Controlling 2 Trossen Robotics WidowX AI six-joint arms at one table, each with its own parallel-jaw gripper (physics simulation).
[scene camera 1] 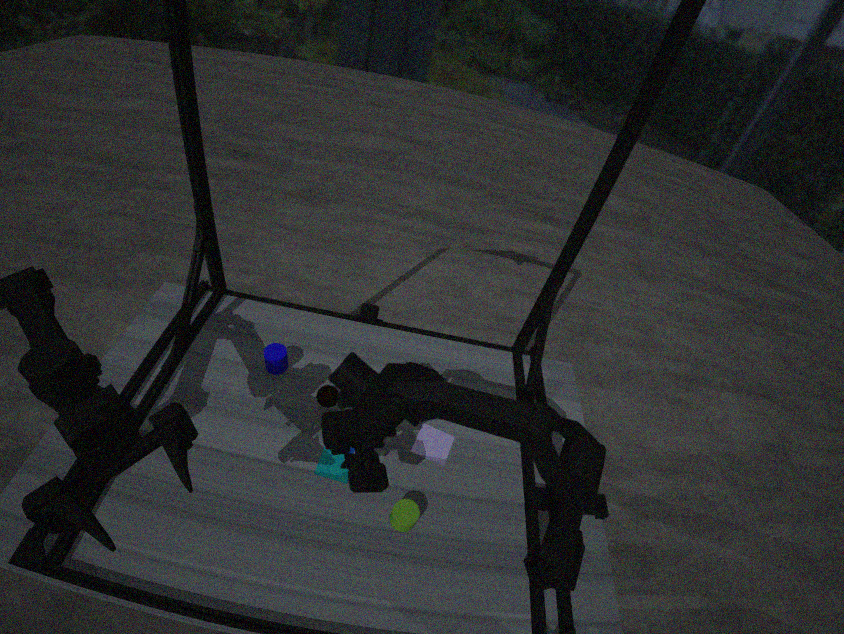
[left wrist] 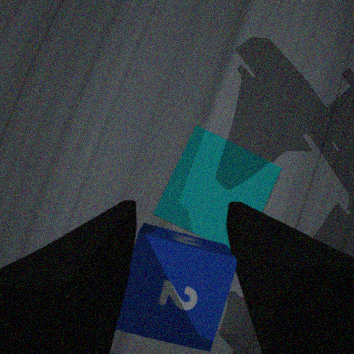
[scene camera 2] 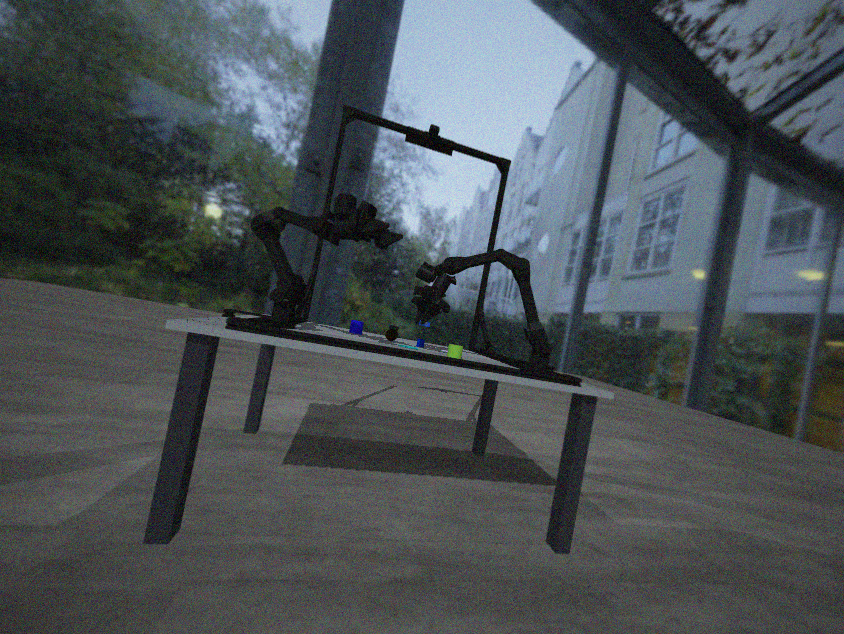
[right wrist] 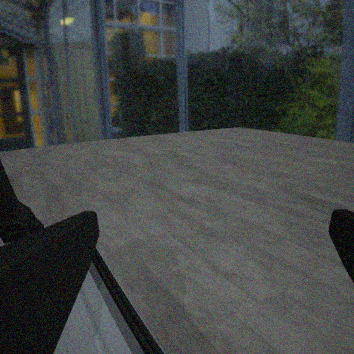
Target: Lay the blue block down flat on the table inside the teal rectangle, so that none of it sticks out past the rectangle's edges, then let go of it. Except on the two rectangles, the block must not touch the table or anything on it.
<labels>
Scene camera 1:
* left gripper: 341, 458
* right gripper: 153, 519
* lime green cylinder: 405, 513, on the table
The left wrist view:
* left gripper: 181, 212
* teal rectangle: 211, 171
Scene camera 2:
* left gripper: 418, 323
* right gripper: 396, 231
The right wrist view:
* right gripper: 214, 222
</labels>
